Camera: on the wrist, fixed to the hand. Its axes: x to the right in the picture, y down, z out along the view.
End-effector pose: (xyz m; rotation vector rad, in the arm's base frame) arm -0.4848 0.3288 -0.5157 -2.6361 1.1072 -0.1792
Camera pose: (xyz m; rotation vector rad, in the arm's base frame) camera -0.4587 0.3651 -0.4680 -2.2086 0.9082 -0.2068
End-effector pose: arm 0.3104 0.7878 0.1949 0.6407 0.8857 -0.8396
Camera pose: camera 0.2475 0.7859 0.1774 0.9596 0.5660 -1.0733
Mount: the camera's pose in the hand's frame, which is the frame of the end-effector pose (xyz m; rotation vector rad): -0.0073 -0.0563 -0.0324 0.4482 -0.1423 0.0092
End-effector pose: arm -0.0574 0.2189 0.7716 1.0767 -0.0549 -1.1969
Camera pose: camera -0.0831 0.2475 0.7187 1.3739 -0.4556 -1.2840
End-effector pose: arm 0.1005 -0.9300 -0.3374 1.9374 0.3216 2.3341
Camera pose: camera 0.0666 -0.8800 -0.3623 -2.0233 -0.7898 -2.0053
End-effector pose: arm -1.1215 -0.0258 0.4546 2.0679 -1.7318 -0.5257
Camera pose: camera -1.0587 -0.0078 0.4532 -2.3164 2.0515 0.2996
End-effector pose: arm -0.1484 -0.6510 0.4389 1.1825 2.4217 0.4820
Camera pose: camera -0.1977 -0.6938 0.4419 1.3479 2.4693 -0.1530
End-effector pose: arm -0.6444 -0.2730 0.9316 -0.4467 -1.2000 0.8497
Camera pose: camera -0.5962 -0.3096 0.9562 -0.0271 -1.0946 1.1380
